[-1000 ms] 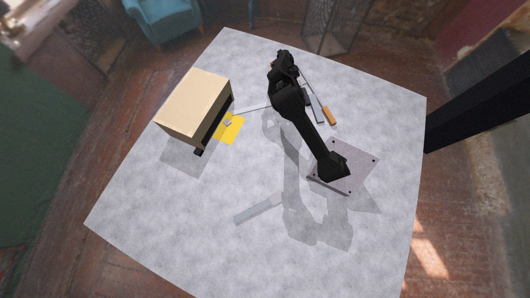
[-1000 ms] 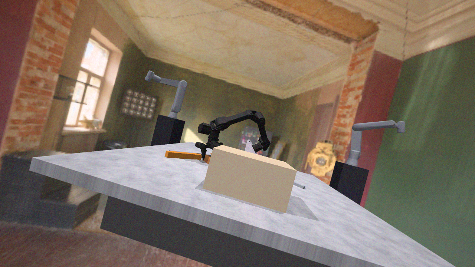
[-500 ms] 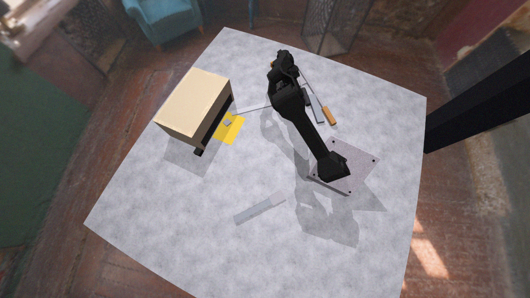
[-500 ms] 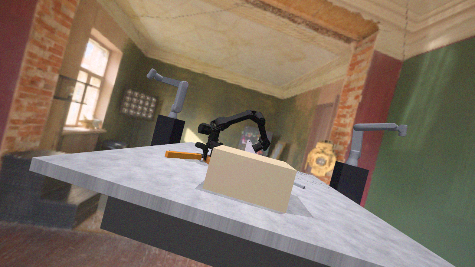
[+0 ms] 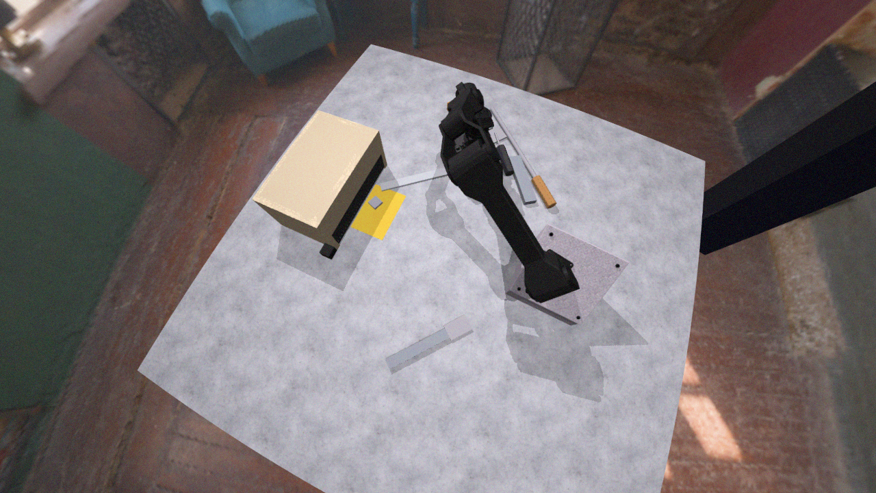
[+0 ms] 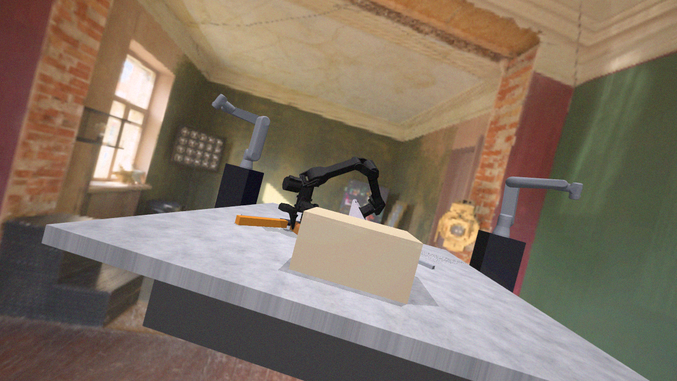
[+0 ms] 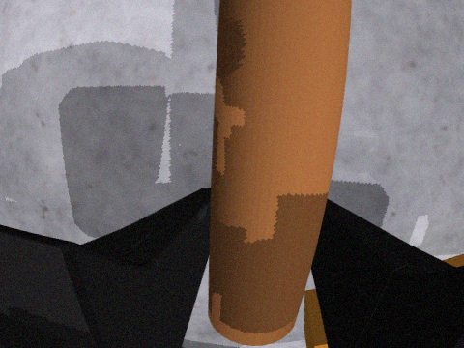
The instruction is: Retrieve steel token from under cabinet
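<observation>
The black-handled tool lies 10 cm to the right of my gripper tip and 5 cm behind it. The rest, counted from my gripper tip: flat grey token 26 cm to the left, 17 cm ahead; then grey bar 16 cm behind, 4 cm to the right; then orange bar 12 cm to the right, 8 cm ahead, 1 cm above.
</observation>
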